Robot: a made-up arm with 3 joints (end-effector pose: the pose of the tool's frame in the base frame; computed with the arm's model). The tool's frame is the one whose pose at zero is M. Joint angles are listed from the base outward.
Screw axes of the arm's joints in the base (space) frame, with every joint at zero. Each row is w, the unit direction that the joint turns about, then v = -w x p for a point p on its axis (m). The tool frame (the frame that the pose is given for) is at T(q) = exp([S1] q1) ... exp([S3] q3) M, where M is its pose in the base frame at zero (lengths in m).
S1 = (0, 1, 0, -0.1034, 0, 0)
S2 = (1, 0, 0, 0, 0.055, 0.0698)
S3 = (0, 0, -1, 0.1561, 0.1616, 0)
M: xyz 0.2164 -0.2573 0.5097 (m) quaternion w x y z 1 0 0 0
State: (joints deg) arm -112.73 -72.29 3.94
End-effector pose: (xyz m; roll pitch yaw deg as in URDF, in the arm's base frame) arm -0.3317 0.3052 0.1914 105.27 -63.49 -177.32
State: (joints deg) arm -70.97 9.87 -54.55
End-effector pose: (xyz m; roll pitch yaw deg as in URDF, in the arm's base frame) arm -0.2715 -0.2466 0.4888 -66.47 -36.43 85.93
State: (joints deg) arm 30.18 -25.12 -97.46
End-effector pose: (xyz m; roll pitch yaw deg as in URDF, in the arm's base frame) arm 0.4069 0.1062 0.2963 34.90 17.37 109.84
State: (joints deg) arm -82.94 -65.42 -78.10
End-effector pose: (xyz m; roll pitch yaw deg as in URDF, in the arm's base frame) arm -0.1546 0.3214 0.3965 -87.06 -5.47 24.13
